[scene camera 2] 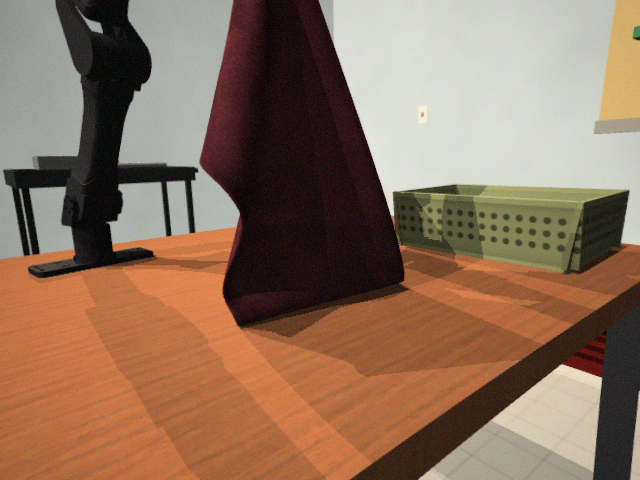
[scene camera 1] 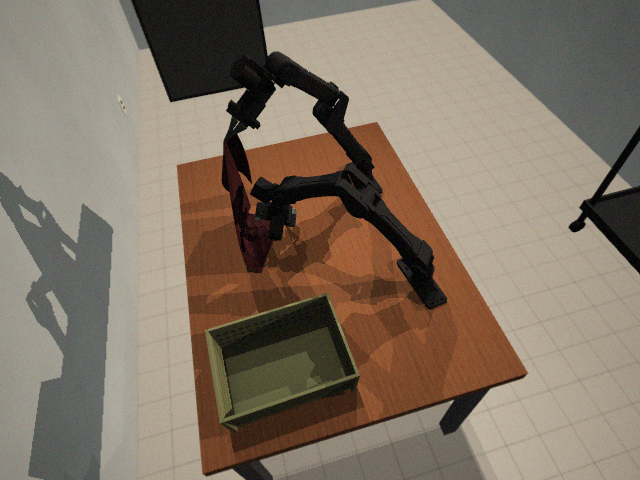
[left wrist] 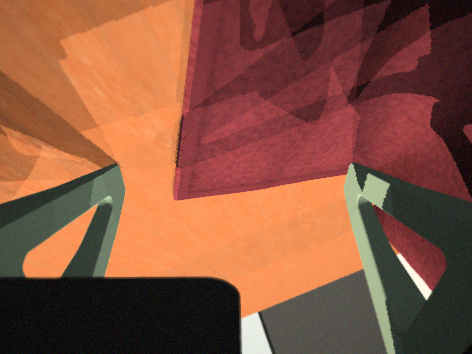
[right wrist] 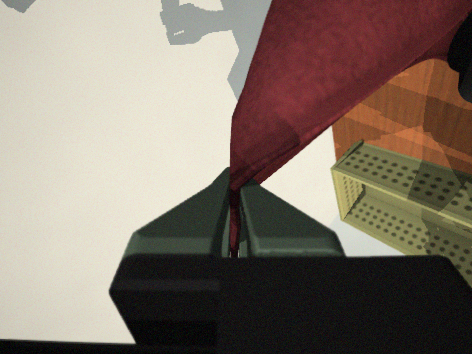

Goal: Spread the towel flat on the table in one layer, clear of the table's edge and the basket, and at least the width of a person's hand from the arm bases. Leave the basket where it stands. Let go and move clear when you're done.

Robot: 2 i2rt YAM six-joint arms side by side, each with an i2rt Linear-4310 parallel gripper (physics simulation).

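A dark red towel hangs as a steep, folded sheet, its lower part resting on the table. My right gripper is shut on the towel's upper end and holds it high above the table; it does not show in scene camera 2. My left gripper is wide open and empty, low over the towel's lower part. In the left wrist view a flat towel corner lies between its fingers in the picture, a little beyond the tips; contact cannot be told. How the towel folds behind is hidden.
A green basket stands at the bottom left of the wooden table in scene camera 1. The left arm's base is at the table's right. The table's edge shows low in the left wrist view.
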